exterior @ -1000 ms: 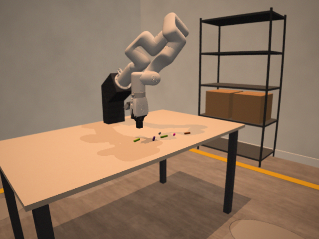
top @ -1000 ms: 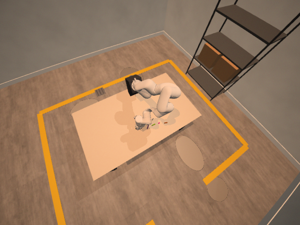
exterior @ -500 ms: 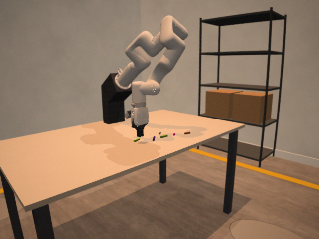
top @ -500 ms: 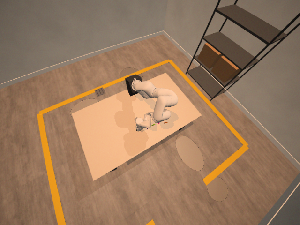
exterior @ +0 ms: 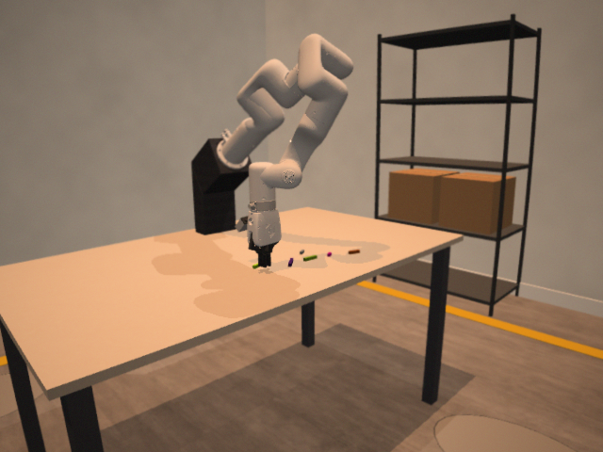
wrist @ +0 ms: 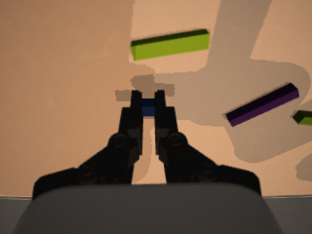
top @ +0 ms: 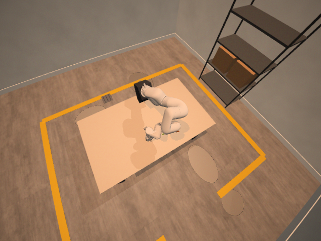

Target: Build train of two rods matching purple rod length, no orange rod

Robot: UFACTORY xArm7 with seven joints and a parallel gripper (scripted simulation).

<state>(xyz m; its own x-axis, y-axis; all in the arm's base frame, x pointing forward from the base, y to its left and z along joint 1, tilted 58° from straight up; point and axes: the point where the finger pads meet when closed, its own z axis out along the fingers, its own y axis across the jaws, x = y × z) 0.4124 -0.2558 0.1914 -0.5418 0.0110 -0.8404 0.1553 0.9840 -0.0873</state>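
Now: the small blue rod 2 cm below my hand. The rest, counted from my hand: purple rod 9 cm to the left, 4 cm ahead, 3 cm below; grey rod 21 cm to the left, 3 cm below, 2 cm ahead; magenta rod 22 cm to the left, 12 cm ahead, 3 cm below.
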